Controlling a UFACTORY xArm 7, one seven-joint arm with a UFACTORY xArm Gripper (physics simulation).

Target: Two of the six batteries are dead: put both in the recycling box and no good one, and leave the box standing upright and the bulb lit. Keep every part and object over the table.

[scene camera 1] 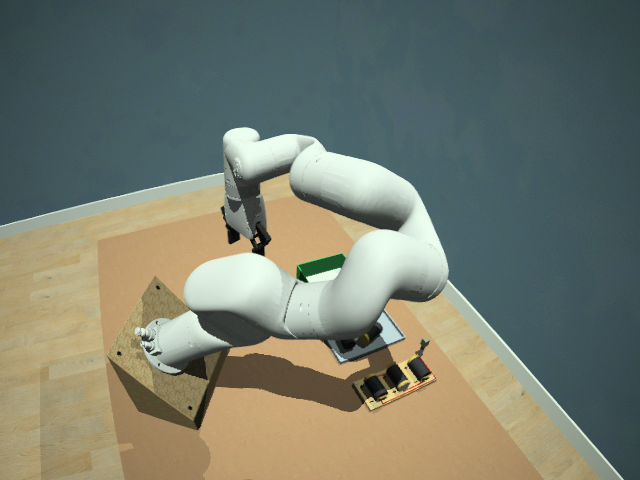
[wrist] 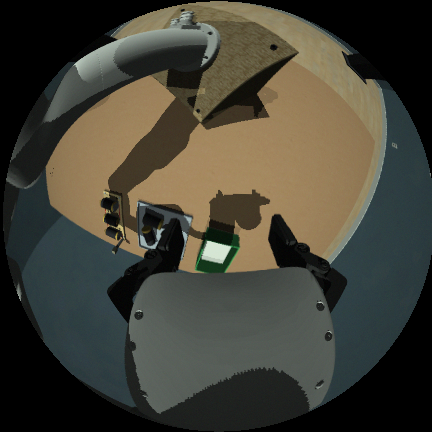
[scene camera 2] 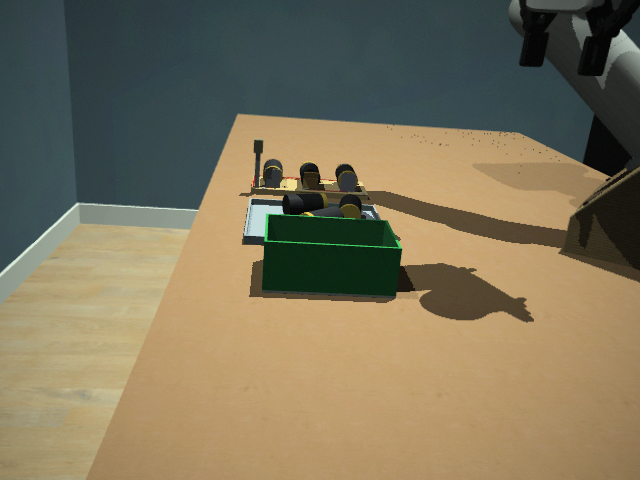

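Where they show: gripper, fingertip midpoint: (scene camera 1: 246, 250) (wrist: 225, 228) (scene camera 2: 558, 70); arm's base, origin of the base link: (scene camera 1: 166, 346) (wrist: 189, 45).
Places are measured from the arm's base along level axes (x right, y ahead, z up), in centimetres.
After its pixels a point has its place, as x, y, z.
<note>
My gripper (scene camera 1: 246, 242) {-10.4, 25.8, 9.6} (scene camera 2: 561, 68) {-10.4, 25.8, 9.6} (wrist: 225, 228) {-10.4, 25.8, 9.6} is open and empty, high above the table, apart from the box. The green recycling box (scene camera 1: 320, 266) {-17.6, 52.6, -12.3} (scene camera 2: 330, 268) {-17.9, 52.6, -12.1} (wrist: 212, 265) {-13.2, 59.1, -13.0} stands upright; its visible pale floor shows no battery. Three dark batteries, one here (scene camera 1: 397, 376) {26.5, 46.1, -11.0} (scene camera 2: 310, 174) (wrist: 111, 220) {24.4, 46.1, -11.2}, sit side by side on the wired board (scene camera 1: 372, 405) {28.6, 37.5, -14.2} (wrist: 120, 210) {21.5, 43.4, -14.4}. Three more, one here (scene camera 2: 305, 203) (wrist: 152, 218), lie in the grey-blue tray (scene camera 1: 392, 333) {12.8, 56.6, -15.0} (scene camera 2: 258, 222) {6.6, 57.9, -15.0} (wrist: 143, 225) {12.6, 48.1, -15.0}; a finger partly covers the tray in the wrist view. I cannot tell whether the bulb is lit.
A thin post with a dark block (scene camera 1: 424, 342) {24.1, 55.8, -6.6} (scene camera 2: 257, 146) {23.1, 56.8, -7.2} (wrist: 116, 247) {23.0, 55.9, -8.2} stands at the board's end. The tray lies between board and box. The arm's speckled base block (scene camera 1: 155, 382) {7.3, -5.5, -1.1} (scene camera 2: 604, 232) {-6.7, 11.8, -11.4} (wrist: 235, 60) {-8.0, 5.1, 1.9} stands on the table (scene camera 1: 289, 439) {25.9, 16.4, -15.3} (scene camera 2: 361, 387) {-36.1, 53.5, -15.3} (wrist: 300, 150) {-29.4, 15.1, -15.3}. Arm links partly hide box and tray in scene camera 1.
</note>
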